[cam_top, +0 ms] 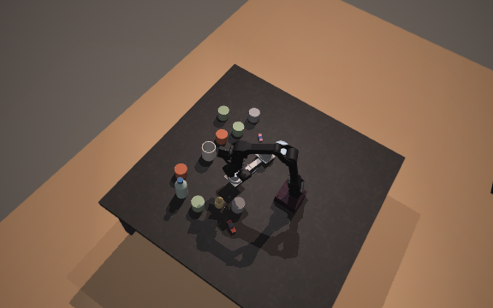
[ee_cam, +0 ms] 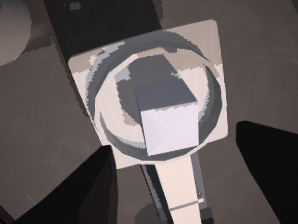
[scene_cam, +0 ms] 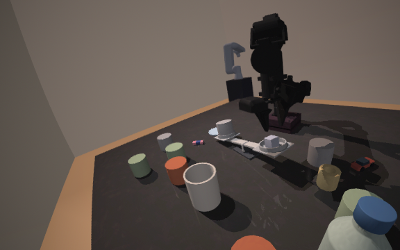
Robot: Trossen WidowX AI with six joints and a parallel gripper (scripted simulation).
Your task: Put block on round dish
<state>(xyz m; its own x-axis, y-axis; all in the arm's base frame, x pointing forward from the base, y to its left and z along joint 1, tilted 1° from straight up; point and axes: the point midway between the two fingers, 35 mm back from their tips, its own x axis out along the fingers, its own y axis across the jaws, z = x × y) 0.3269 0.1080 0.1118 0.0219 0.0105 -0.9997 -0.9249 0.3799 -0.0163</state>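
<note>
The pale round dish lies 360 mm to the right of my gripper tip, 130 mm below it and 120 mm behind it. From my gripper tip the other things lie so: white mug 220 mm ahead, 90 mm below, 80 mm to the right; then red toy car 230 mm to the left, 120 mm below, 120 mm behind; then yellow tape ring 150 mm to the left, 110 mm below.
</note>
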